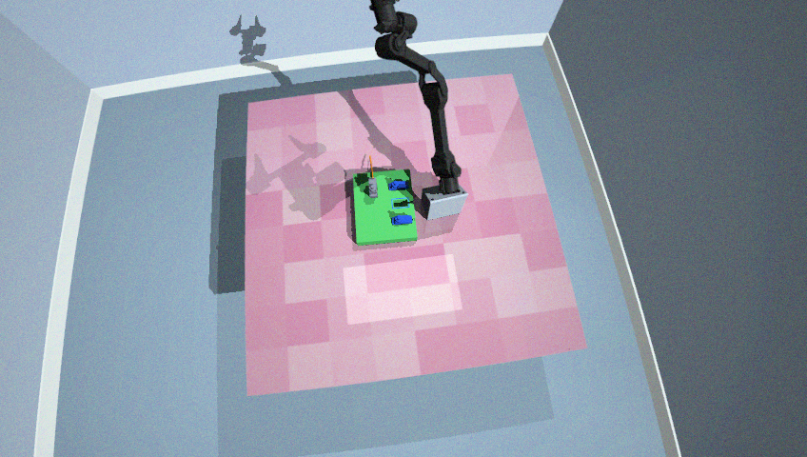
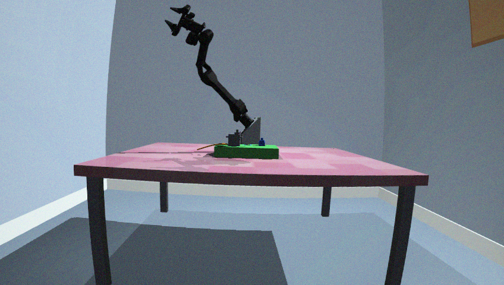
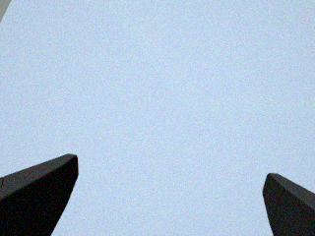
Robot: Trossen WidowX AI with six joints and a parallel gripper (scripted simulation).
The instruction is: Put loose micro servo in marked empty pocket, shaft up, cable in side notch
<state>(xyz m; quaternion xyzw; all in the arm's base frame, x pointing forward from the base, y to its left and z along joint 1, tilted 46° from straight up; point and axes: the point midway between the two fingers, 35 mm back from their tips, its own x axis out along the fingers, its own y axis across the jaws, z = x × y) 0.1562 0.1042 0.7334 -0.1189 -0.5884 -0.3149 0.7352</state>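
Now: gripper tip 100 mm short of the green deck, 450 mm to the right of it and 720 mm above it.
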